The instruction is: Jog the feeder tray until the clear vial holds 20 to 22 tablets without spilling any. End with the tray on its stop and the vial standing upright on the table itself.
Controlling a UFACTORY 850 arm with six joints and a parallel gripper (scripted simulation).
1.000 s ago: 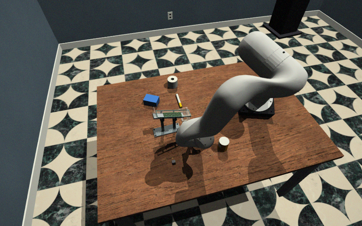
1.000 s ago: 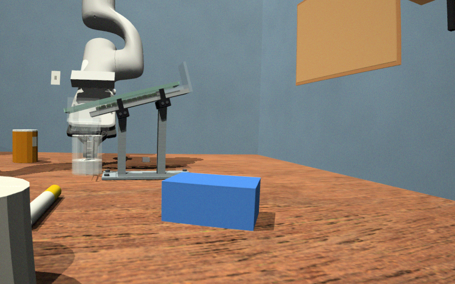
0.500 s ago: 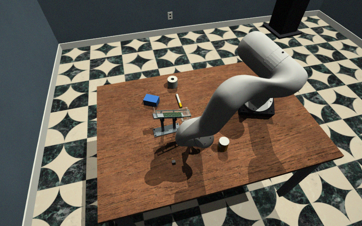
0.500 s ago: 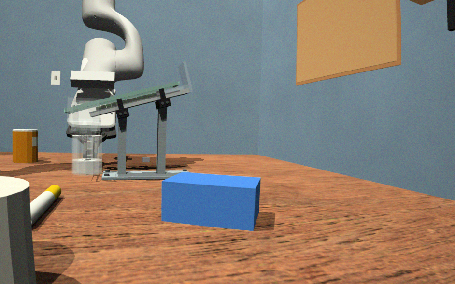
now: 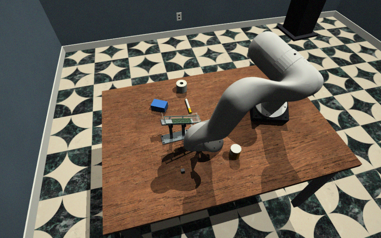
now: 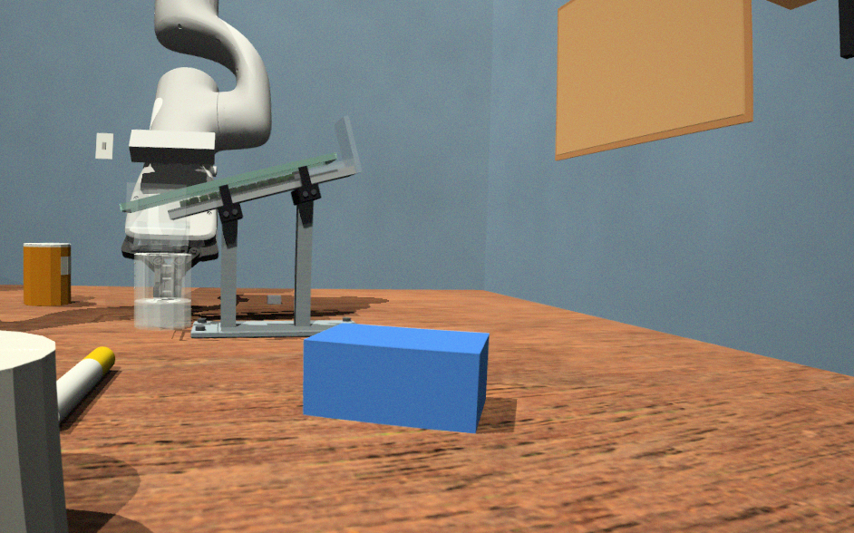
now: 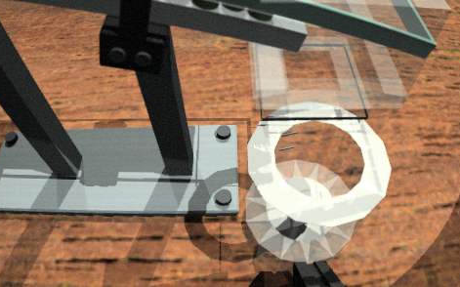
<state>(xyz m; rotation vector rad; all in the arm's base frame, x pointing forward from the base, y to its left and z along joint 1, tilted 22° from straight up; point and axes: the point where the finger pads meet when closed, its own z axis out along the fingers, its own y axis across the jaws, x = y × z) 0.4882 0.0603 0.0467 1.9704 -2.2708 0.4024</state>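
The clear vial lies 1 cm behind my hand, 5 cm to the right of it and 1 cm above it. From my hand the other things lie so: small grey cube (13 cm ahead, 12 cm to the left, 3 cm below); orange jar (15 cm behind, 13 cm to the left, 1 cm above); feeder tray (10 cm ahead, 9 cm to the right, 11 cm above).
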